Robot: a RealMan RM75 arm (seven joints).
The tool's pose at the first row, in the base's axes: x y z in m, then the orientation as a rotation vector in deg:
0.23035 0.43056 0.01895 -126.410 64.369 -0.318
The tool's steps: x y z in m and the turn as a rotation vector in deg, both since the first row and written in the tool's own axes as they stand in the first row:
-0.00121 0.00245 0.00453 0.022 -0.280 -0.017
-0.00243 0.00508 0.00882 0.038 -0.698 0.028
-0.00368 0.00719 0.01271 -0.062 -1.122 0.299
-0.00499 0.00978 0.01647 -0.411 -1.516 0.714
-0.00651 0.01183 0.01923 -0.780 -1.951 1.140
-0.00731 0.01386 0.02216 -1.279 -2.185 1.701
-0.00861 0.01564 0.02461 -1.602 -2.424 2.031
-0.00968 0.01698 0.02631 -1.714 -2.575 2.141
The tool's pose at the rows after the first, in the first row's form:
0.22910 0.43290 0.01437 -126.336 64.192 -0.029
0.22765 0.43503 0.00988 -126.200 64.010 0.442
0.22645 0.43719 0.00600 -126.035 64.099 1.081
0.22482 0.43911 0.00198 -126.013 64.419 1.888
0.22316 0.44087 -0.00090 -125.988 64.732 2.758
0.22203 0.44221 -0.00411 -126.044 65.333 3.541
0.22062 0.44374 -0.00666 -126.075 65.636 4.130
0.21946 0.44489 -0.00844 -126.071 65.698 4.408

